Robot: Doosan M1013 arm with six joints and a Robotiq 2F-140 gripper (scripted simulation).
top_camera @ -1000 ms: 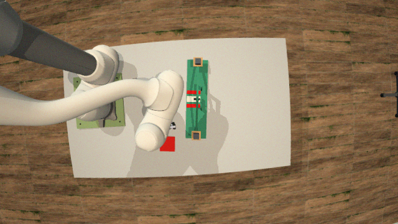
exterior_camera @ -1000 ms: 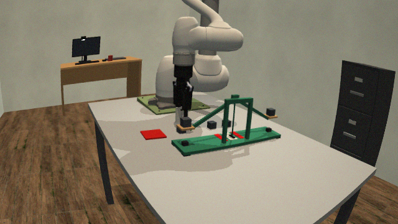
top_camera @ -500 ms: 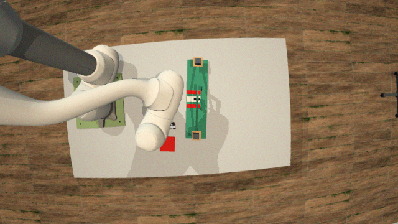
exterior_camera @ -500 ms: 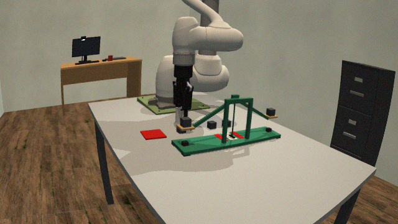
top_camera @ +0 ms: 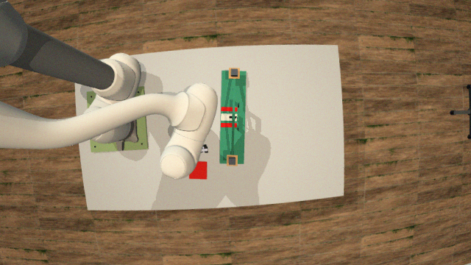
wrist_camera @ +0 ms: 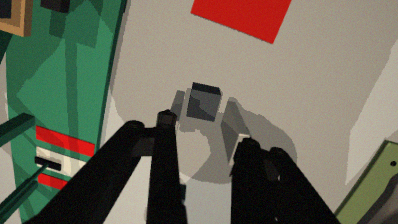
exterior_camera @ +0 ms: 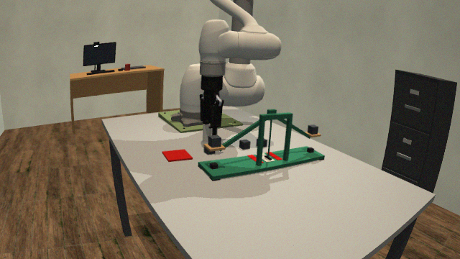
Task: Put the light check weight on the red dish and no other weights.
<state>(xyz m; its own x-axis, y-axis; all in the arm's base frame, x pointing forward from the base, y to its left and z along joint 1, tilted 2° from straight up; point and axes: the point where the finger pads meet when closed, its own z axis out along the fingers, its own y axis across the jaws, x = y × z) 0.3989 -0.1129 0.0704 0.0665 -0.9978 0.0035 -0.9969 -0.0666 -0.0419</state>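
Now: the red dish 130 mm to the right of my hand, 60 mm below it and 10 mm behind it. From my hand the other things lie so: green rocker balance: 170 mm ahead, 140 mm to the left, 30 mm above.
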